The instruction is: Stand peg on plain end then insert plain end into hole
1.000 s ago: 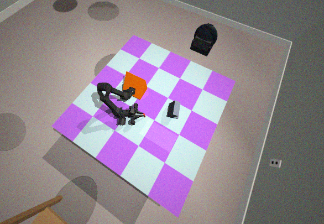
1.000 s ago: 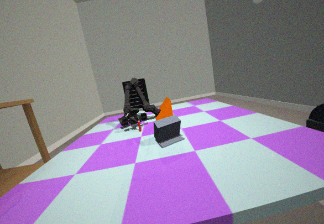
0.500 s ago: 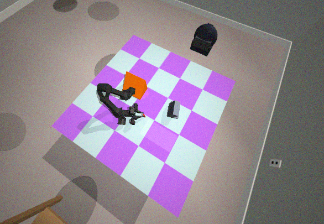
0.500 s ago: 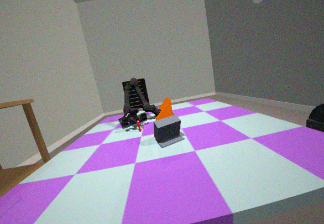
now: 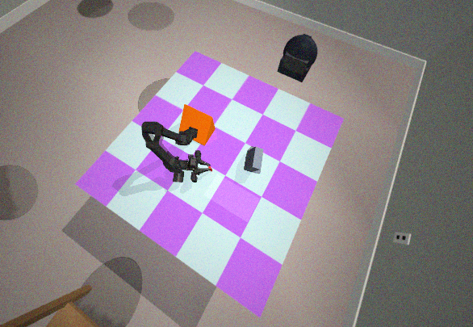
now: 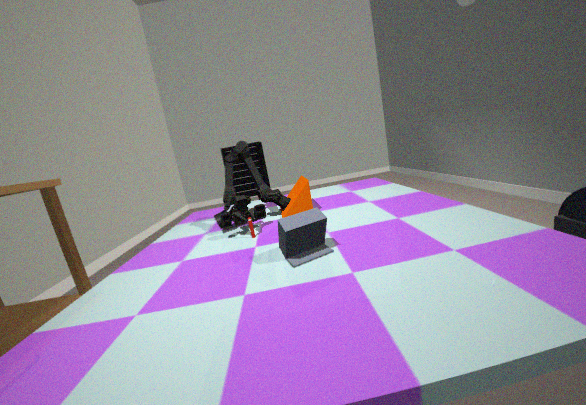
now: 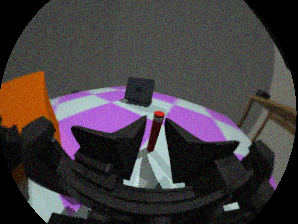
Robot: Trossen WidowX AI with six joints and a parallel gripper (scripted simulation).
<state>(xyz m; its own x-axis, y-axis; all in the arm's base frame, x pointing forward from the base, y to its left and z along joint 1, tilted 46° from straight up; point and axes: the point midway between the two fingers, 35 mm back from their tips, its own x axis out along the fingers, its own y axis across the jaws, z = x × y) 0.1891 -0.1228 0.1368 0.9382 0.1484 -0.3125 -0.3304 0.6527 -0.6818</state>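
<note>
Right now my gripper tip is 1 cm above the red peg. Round my gripper tip: grey sloped panel: 22 cm ahead, 15 cm to the left, 1 cm below.
</note>
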